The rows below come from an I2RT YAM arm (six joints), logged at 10 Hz.
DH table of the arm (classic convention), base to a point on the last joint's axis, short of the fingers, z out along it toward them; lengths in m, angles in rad. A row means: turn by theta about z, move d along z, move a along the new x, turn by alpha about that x. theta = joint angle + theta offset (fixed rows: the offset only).
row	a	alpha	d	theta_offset
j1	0.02	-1.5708	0.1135	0
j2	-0.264	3.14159	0	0
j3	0.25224	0	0	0.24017
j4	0.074	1.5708	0	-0.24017
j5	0	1.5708	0	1.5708
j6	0	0	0.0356	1.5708
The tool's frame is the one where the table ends.
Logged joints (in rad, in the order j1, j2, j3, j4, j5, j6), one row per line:
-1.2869, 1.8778, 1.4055, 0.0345, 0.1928, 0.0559
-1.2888, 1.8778, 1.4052, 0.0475, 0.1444, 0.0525
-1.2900, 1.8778, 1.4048, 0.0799, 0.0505, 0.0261
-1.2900, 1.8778, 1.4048, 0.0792, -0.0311, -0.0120
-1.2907, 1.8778, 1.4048, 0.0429, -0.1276, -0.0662
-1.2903, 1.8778, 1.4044, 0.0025, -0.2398, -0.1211
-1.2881, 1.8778, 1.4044, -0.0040, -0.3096, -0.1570
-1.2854, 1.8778, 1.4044, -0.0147, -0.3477, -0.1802
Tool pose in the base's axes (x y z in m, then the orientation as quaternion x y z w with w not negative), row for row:
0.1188, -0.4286, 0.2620, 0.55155, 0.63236, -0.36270, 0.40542
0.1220, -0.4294, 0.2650, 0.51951, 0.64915, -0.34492, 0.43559
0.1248, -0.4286, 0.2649, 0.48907, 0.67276, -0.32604, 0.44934
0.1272, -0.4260, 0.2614, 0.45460, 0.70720, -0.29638, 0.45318
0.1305, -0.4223, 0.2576, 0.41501, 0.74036, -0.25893, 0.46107
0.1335, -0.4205, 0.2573, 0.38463, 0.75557, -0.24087, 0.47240
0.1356, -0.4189, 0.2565, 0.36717, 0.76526, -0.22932, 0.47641
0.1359, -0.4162, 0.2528, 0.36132, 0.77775, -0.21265, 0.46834
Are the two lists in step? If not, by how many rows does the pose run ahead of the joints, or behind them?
The pose runs 1 row ahead of the joints: the pose in row i belongs to the joints in row i + 1.
